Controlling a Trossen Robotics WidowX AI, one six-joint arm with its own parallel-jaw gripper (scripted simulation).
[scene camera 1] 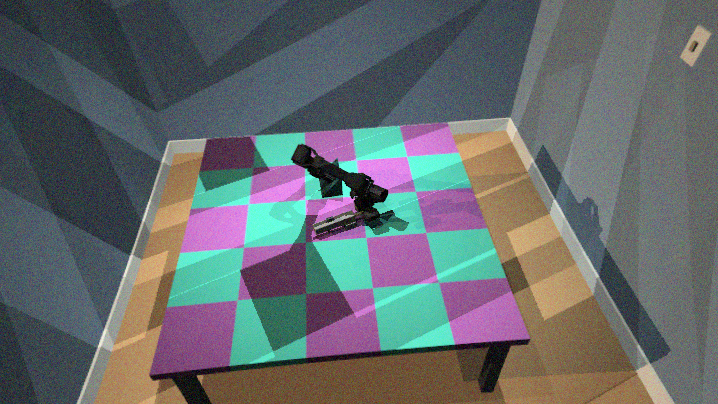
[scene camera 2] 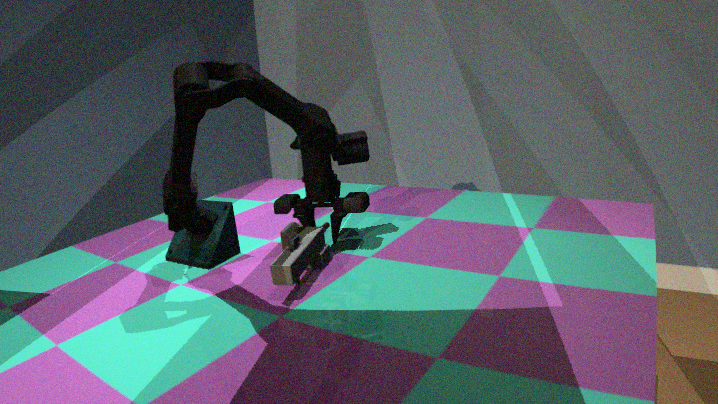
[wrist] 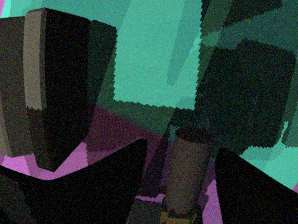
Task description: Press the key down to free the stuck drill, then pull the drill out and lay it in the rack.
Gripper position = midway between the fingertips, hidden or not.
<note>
In view: my gripper (scene camera 2: pixel 325 243).
My gripper shows as well in the wrist view (wrist: pixel 182 152).
</note>
